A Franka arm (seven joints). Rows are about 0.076 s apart.
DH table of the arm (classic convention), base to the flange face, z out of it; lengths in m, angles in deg. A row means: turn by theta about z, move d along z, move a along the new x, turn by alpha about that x. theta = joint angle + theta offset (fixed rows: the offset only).
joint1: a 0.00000; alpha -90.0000; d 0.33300; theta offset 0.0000
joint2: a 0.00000; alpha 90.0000; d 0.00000; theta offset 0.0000
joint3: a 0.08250; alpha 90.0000; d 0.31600; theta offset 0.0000
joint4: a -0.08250; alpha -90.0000; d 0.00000; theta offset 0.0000
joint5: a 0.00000; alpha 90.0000; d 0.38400; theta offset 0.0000
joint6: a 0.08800; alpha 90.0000; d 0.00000; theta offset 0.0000
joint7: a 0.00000; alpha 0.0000; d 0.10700; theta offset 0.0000
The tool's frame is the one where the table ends.
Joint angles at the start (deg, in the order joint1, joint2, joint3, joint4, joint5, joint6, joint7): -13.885 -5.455 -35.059 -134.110 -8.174 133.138 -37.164
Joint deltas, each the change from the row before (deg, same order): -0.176 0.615 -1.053 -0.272 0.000 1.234 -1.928; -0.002 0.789 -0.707 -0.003 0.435 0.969 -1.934; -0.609 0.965 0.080 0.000 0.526 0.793 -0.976; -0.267 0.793 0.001 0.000 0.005 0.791 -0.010; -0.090 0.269 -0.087 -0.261 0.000 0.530 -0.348; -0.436 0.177 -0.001 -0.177 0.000 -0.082 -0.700
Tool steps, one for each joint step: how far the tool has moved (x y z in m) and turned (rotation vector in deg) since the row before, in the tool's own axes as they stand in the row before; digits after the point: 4 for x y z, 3 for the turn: -0.0062 0.0077 0.0054 -0.414 0.078 -0.783; -0.0026 0.0050 0.0047 -0.218 0.107 -0.990; -0.0019 0.0035 0.0058 -0.097 -0.160 -0.159; -0.0004 0.0021 0.0045 -0.388 -0.212 0.184; -0.0013 0.0003 0.0030 -0.113 -0.064 -0.221; -0.0036 0.0015 0.0029 0.219 -0.395 -0.298
